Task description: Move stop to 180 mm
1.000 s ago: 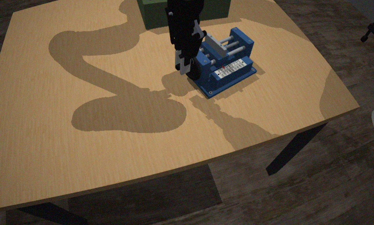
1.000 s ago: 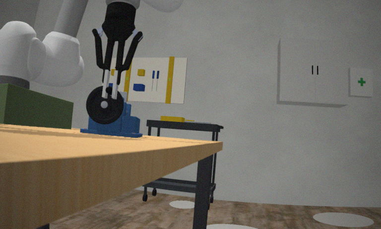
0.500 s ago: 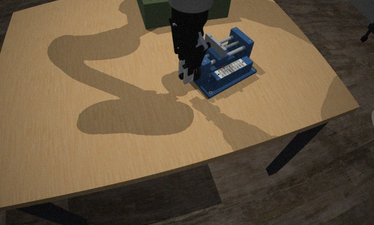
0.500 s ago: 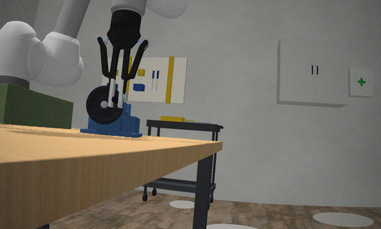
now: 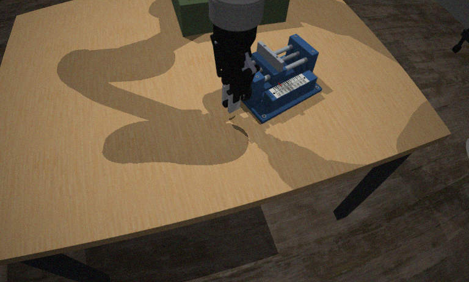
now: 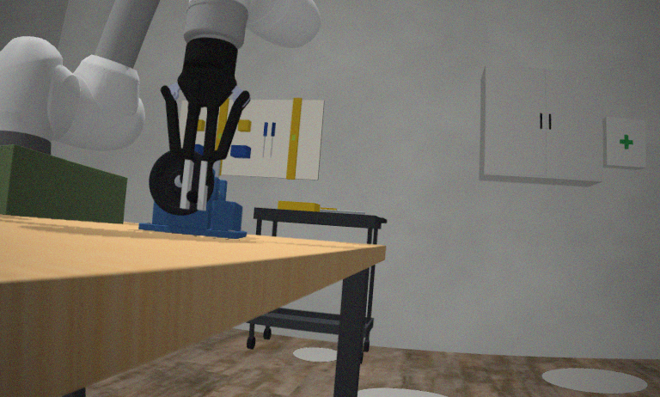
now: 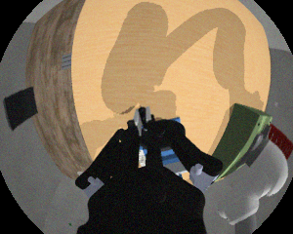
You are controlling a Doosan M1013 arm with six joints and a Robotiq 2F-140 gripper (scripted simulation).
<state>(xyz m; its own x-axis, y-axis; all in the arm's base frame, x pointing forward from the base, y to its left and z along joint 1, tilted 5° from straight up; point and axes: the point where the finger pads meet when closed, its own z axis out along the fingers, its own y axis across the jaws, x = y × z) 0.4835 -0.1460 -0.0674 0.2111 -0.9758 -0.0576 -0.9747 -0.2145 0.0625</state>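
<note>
Right now the handwheel is 2 cm to the left of my hand, 1 cm below it and 1 cm behind it. The rest, counted from my hand: stop plate 12 cm to the left, 4 cm behind, 2 cm above.
</note>
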